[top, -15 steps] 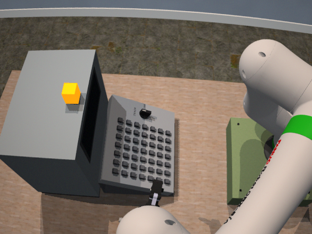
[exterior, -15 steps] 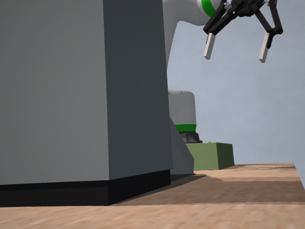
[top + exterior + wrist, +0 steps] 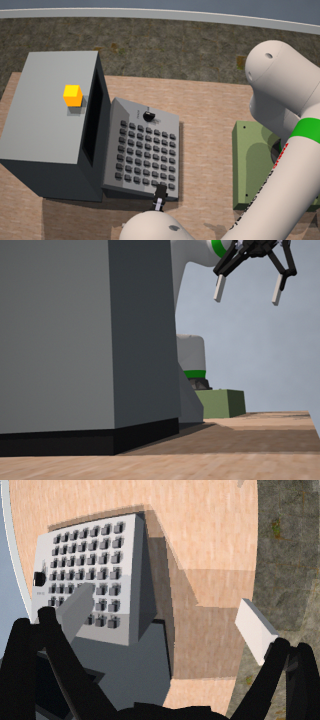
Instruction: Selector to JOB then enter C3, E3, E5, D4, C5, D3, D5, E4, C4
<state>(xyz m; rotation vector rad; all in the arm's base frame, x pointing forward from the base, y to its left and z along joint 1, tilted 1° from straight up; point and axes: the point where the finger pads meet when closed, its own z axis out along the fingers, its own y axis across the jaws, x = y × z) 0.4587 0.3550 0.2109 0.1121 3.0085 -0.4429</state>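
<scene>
The C3 key is 10 cm ahead of my hand, 24 cm to the right of it and 18 cm below it. Also, from my hand: black selector knob 10 cm ahead, 43 cm to the right, 18 cm below; then grey keypad 11 cm ahead, 32 cm to the right, 23 cm below.
</scene>
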